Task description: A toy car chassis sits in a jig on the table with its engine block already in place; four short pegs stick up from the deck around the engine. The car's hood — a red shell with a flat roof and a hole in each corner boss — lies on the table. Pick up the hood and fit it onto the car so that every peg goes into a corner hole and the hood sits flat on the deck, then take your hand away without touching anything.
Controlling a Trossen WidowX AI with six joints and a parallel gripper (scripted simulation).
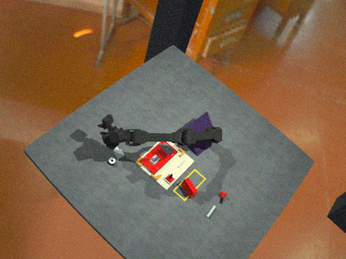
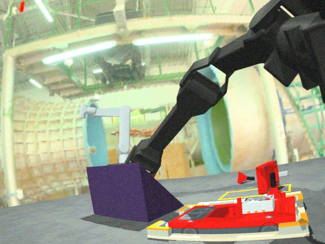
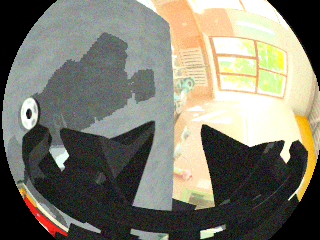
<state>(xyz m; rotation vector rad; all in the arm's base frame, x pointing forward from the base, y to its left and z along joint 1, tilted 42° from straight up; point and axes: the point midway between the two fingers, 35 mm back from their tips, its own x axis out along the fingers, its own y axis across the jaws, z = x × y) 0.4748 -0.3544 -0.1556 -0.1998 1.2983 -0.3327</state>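
Right now my gripper tip is 55 cm to the right of the red hood, 16 cm past it and 9 cm above it. The rest, counted from my gripper tip: white engine block 31 cm to the left, 14 cm behind, 11 cm below.
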